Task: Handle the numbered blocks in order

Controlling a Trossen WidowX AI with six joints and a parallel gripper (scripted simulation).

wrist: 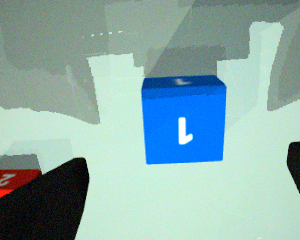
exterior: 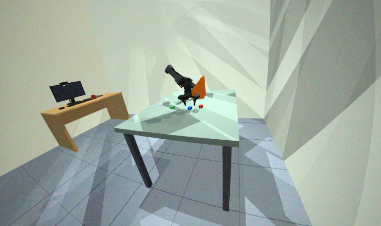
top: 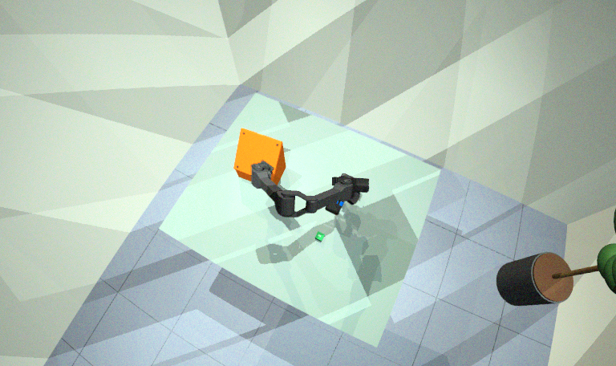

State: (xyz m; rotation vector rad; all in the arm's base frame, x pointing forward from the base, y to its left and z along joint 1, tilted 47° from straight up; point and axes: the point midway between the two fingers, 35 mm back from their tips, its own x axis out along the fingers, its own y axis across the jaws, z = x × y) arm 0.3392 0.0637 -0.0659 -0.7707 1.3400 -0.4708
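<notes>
Right now my gripper tip is 20 mm above the blue block and 10 mm short of it. From my gripper tip the other things lie so: red block 90 mm to the left, 40 mm behind, 20 mm below; green block 180 mm to the right, 20 mm below, 20 mm ahead.
</notes>
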